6 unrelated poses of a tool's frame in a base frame.
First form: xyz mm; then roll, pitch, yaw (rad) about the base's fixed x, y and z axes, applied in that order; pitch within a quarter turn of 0, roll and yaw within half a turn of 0.
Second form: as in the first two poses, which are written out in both.
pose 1, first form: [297.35 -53.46 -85.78 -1.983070 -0.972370 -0.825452]
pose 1, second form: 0.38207 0.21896 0.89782 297.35; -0.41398 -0.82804 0.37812 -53.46; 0.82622 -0.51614 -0.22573 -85.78; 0 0 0 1
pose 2, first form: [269.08 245.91 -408.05 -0.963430 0.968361 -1.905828]
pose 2, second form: -0.18631 0.76144 0.62088 269.08; -0.53514 0.45133 -0.71409 245.91; -0.82396 -0.46531 0.32339 -408.05; 0 0 0 1
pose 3, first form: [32.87 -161.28 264.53 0.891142 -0.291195 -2.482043]
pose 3, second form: -0.75700 0.56160 -0.33400 32.87; -0.58696 -0.35987 0.72523 -161.28; 0.28710 0.74505 0.60206 264.53; 0 0 0 1
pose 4, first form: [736.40 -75.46 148.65 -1.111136 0.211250 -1.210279]
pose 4, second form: 0.34492 0.34883 0.87141 736.40; -0.91491 0.33234 0.22910 -75.46; -0.20968 -0.87628 0.43378 148.65; 0 0 0 1
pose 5, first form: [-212.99 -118.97 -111.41 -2.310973 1.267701 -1.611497]
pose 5, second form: -0.01214 -0.64519 0.76393 -212.99; -0.29823 0.73155 0.61310 -118.97; -0.95442 -0.22038 -0.20130 -111.41; 0 0 0 1
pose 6, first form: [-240.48 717.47 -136.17 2.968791 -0.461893 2.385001]
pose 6, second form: -0.65098 0.73194 -0.20121 -240.48; 0.61451 0.66375 0.42639 717.47; 0.44564 0.15393 -0.88188 -136.17; 0 0 0 1
